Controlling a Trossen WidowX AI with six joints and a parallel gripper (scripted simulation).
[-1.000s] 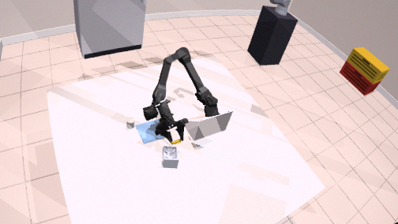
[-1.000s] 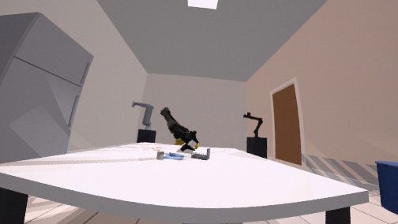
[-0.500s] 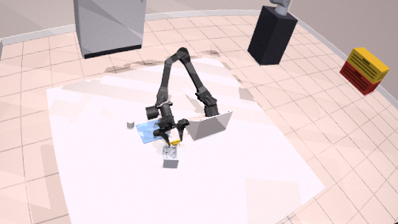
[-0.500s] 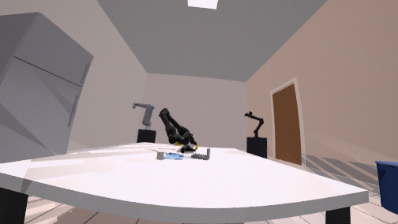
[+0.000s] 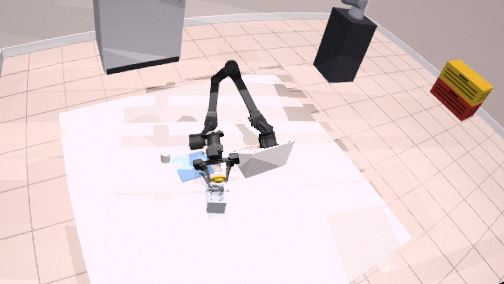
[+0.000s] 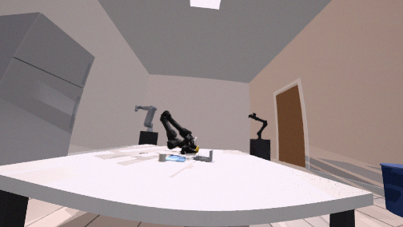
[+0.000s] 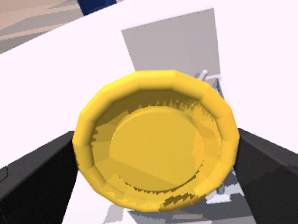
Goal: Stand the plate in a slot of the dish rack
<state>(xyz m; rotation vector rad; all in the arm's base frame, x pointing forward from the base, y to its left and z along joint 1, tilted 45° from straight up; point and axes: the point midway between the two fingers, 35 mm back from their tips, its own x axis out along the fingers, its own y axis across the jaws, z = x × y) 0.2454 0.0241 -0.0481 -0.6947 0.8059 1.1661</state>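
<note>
The grey dish rack lies 4 cm to the left of my gripper tip, 4 cm below it and 2 cm ahead of it. The rest, counted from my gripper tip: light blue mat (15 cm to the right, 6 cm below, 6 cm ahead); then yellow plate (1 cm to the right); then blue utensil (18 cm to the right, 6 cm below, 3 cm behind).
</note>
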